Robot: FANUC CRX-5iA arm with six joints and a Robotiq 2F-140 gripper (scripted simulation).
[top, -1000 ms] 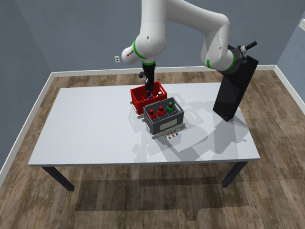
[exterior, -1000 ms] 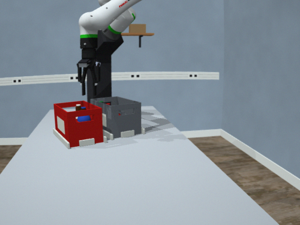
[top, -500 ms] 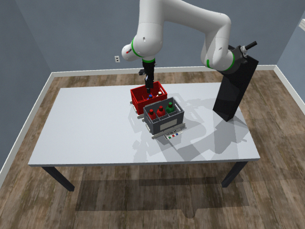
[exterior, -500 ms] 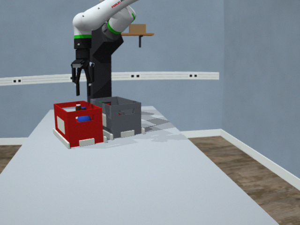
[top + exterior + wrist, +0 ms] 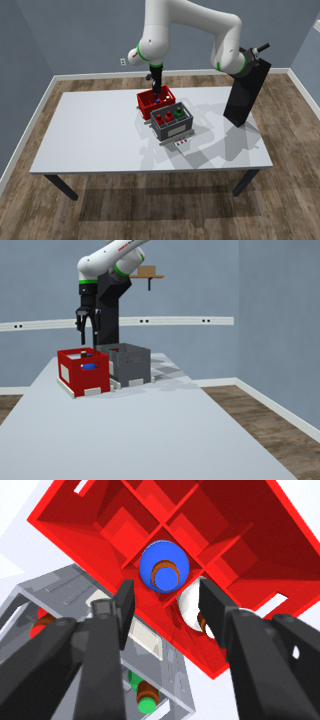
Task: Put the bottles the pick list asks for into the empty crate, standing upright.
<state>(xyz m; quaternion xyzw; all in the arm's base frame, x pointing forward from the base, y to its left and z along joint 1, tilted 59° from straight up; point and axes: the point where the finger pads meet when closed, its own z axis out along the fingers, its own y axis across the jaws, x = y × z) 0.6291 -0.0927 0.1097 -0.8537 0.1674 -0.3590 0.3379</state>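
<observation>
Right now the blue-label bottle is 15 cm below my hand. Round my hand: white-capped bottle 15 cm below, 7 cm behind, 6 cm to the right; red crate 16 cm below, 3 cm to the right, 3 cm ahead; red bottle 15 cm below, 12 cm behind, 10 cm to the left.
</observation>
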